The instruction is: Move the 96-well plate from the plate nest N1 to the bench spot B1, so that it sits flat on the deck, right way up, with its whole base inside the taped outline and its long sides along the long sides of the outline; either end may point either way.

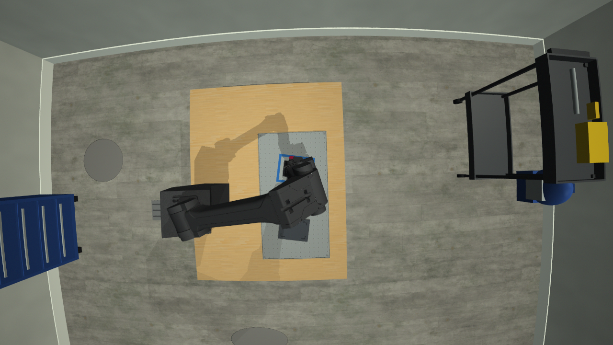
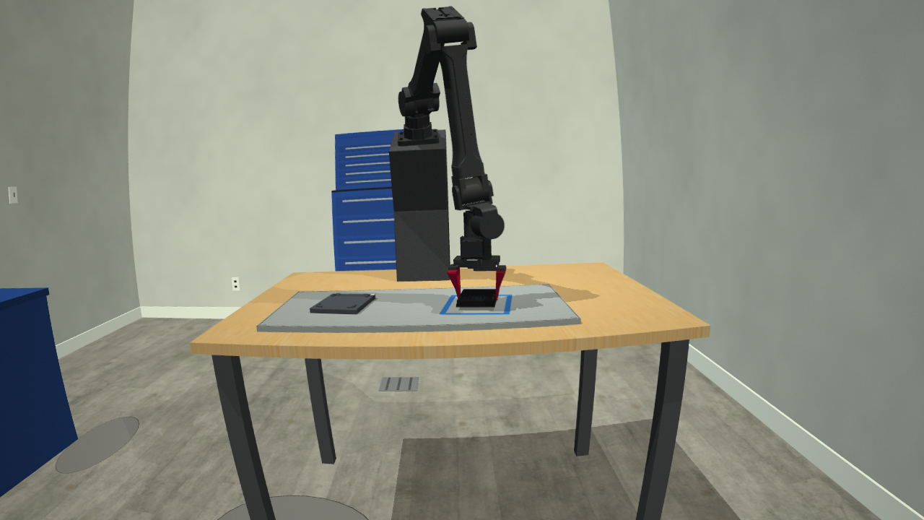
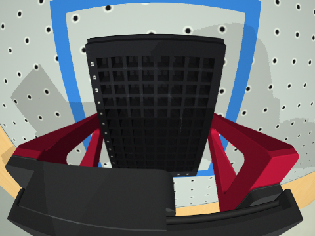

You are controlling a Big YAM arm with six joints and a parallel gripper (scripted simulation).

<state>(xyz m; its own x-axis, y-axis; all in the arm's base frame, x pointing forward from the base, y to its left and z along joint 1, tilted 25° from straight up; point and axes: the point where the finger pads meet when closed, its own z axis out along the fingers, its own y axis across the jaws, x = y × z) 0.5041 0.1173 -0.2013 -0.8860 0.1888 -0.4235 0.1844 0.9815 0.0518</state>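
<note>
Right now the black 96-well plate is right at my hand. From my hand the other things lie so: dark plate nest: 4 cm behind, 32 cm to the right, 1 cm below.
</note>
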